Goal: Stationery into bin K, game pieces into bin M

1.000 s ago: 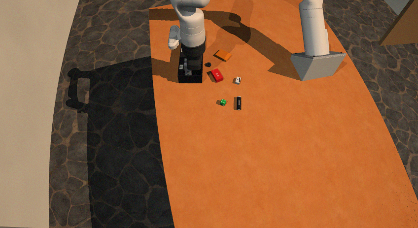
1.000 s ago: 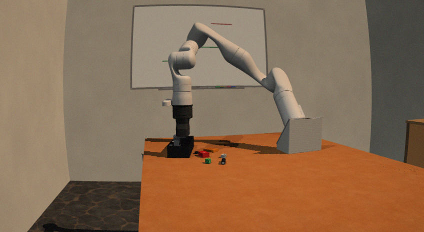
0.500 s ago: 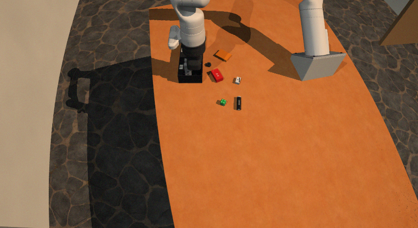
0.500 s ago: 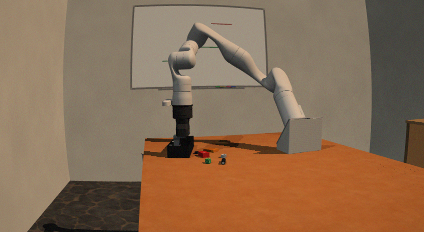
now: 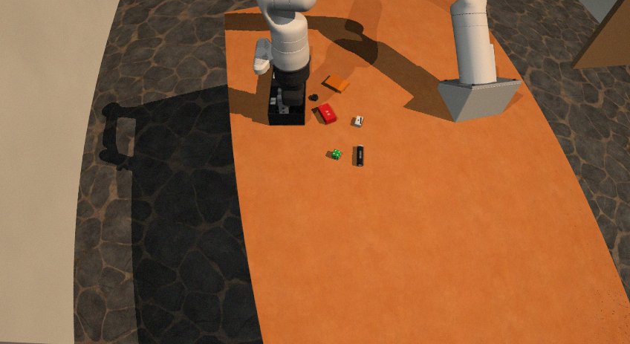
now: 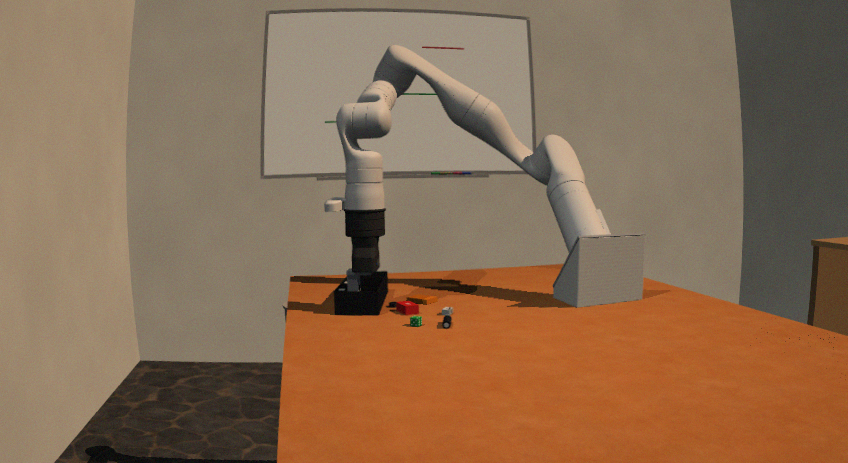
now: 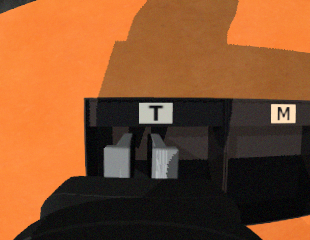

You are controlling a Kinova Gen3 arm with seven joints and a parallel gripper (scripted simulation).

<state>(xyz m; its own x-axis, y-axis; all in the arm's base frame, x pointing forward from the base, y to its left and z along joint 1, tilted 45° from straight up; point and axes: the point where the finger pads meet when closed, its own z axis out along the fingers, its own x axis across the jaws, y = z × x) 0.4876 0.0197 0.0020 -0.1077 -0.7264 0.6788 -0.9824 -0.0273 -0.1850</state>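
The grey-and-white piece is 180 mm behind my hand, 40 mm to the left of it and 30 mm below it. Round my hand: black nut: 80 mm behind, 40 mm to the right, 30 mm below; then black row: 90 mm to the right, 10 mm below, 10 mm behind; then red 9V battery: 100 mm behind, 30 mm below.
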